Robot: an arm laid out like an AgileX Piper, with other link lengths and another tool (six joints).
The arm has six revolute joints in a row. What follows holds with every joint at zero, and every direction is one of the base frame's. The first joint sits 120.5 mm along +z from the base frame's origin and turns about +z. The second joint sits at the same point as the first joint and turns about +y. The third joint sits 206.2 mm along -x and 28.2 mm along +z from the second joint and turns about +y. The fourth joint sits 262.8 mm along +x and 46.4 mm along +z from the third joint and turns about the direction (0.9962, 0, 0.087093). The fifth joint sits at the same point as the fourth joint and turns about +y. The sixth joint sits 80.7 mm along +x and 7.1 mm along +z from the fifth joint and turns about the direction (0.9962, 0, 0.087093). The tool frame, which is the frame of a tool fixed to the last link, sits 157.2 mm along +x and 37.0 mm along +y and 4.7 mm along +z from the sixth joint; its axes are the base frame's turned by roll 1.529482, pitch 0.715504 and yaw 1.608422 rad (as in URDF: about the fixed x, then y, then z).
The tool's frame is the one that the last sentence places.
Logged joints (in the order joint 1, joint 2, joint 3, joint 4, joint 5, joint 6), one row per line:
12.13 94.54 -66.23 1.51 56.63 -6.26
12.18 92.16 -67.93 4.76 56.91 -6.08
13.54 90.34 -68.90 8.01 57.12 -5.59
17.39 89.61 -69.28 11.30 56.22 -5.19
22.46 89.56 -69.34 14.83 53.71 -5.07
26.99 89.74 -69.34 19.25 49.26 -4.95
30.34 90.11 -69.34 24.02 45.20 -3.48
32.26 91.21 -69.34 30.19 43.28 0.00
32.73 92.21 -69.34 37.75 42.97 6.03
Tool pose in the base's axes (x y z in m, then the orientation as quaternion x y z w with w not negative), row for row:
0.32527 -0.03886 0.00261 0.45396 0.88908 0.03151 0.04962
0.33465 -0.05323 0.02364 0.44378 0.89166 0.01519 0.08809
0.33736 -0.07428 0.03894 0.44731 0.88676 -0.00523 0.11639
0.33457 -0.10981 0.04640 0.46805 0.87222 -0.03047 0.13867
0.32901 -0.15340 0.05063 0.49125 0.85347 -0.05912 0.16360
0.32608 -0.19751 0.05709 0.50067 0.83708 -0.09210 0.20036
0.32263 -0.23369 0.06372 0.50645 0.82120 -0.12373 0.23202
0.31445 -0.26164 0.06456 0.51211 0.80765 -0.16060 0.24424
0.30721 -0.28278 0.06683 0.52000 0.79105 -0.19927 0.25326
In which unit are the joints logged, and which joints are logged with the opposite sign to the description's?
The joints are logged in degrees. Opposite sign: joint 1, joint 4.
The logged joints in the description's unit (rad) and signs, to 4 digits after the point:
-0.2117 1.6500 -1.1559 -0.0264 0.9884 -0.1093
-0.2126 1.6085 -1.1856 -0.0831 0.9933 -0.1061
-0.2363 1.5767 -1.2025 -0.1398 0.9969 -0.0976
-0.3035 1.5640 -1.2092 -0.1972 0.9812 -0.0906
-0.3920 1.5631 -1.2102 -0.2588 0.9374 -0.0885
-0.4711 1.5663 -1.2102 -0.3360 0.8597 -0.0864
-0.5295 1.5727 -1.2102 -0.4192 0.7889 -0.0607
-0.5630 1.5919 -1.2102 -0.5269 0.7554 0.0000
-0.5712 1.6094 -1.2102 -0.6589 0.7500 0.1052

